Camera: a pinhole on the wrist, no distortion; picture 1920 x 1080 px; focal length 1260.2 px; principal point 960.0 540.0 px. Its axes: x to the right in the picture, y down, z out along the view. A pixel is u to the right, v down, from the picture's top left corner.
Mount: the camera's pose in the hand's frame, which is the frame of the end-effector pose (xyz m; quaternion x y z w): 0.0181 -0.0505 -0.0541 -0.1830 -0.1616 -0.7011 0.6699
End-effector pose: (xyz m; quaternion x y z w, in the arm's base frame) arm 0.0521 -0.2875 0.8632 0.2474 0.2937 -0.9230 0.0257
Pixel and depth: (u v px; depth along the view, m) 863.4 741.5 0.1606
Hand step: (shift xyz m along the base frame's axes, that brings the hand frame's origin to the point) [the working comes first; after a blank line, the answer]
In the camera's frame: -0.0123 0.0257 0.1606

-0.0734 -0.0688 0.0148
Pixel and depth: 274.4 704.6 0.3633
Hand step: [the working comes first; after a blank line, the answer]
In the camera's frame: -0.1976 0.0475 0.3633

-0.0956 -0.3283 -0.0750
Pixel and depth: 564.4 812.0 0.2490
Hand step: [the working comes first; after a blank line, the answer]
In the camera's frame: -0.0782 0.0537 0.2490

-0.1046 -0.1723 -0.0206
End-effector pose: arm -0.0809 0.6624 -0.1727 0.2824 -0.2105 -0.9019 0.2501
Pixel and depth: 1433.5 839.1 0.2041
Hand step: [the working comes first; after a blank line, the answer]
In the camera's frame: 0.0767 0.0484 0.2041

-0.1585 0.0164 0.0794
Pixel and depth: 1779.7 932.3 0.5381
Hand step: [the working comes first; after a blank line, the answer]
In the camera's frame: 0.3500 0.1675 0.5381

-0.5347 0.1169 0.3003
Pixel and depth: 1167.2 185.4 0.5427
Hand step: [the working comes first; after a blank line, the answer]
In the camera's frame: 0.0892 -0.1527 0.5427

-0.1607 0.0719 0.4695
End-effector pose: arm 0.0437 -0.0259 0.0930 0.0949 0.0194 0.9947 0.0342
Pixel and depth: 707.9 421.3 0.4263
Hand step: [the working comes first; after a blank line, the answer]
In the camera's frame: -0.0853 -0.0402 0.4263

0.0408 -0.2181 0.2864
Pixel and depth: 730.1 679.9 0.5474
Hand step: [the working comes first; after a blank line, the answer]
In the camera's frame: -0.0999 0.0608 0.5474

-0.0488 -0.2721 0.4053
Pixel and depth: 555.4 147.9 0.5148
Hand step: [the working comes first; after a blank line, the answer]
In the camera's frame: -0.1653 -0.1602 0.5148

0.1524 -0.3427 0.3120
